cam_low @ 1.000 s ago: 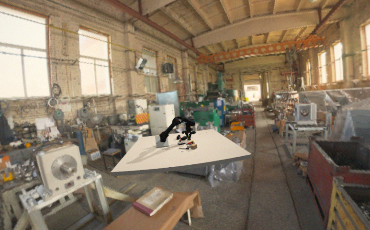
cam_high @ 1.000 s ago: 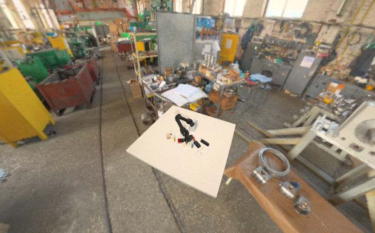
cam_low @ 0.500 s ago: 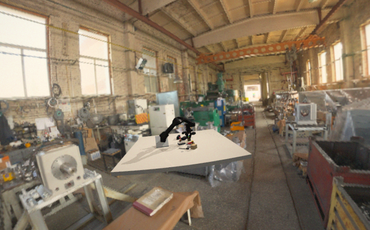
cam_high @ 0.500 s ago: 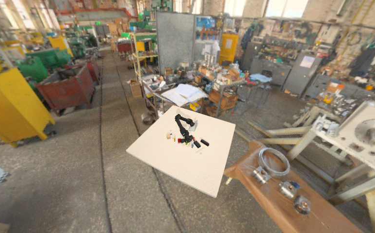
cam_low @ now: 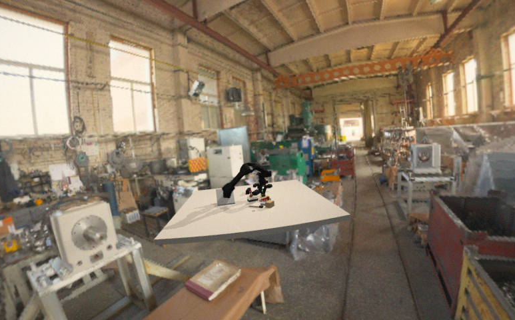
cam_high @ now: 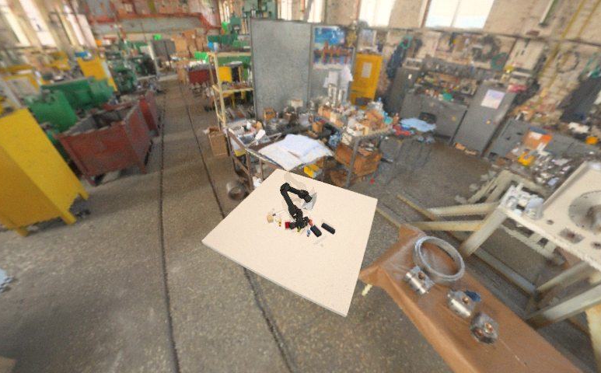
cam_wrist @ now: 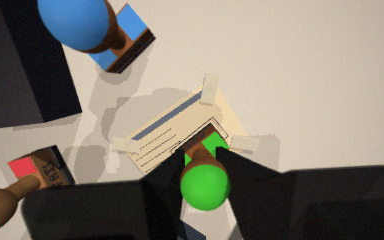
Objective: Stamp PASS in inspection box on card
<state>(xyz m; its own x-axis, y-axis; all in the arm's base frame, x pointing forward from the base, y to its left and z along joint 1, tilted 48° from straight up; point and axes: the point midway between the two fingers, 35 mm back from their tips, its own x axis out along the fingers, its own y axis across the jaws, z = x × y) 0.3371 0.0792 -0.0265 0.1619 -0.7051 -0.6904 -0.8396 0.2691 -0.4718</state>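
My gripper tip is right at the green-knobbed stamp. The rest, counted from my gripper tip: blue stamp-pad tin: 110 mm behind, 80 mm to the right, 10 mm below; then cream card: 10 mm behind, 30 mm below; then red ink pad: 10 mm ahead, 120 mm to the right, 20 mm below.
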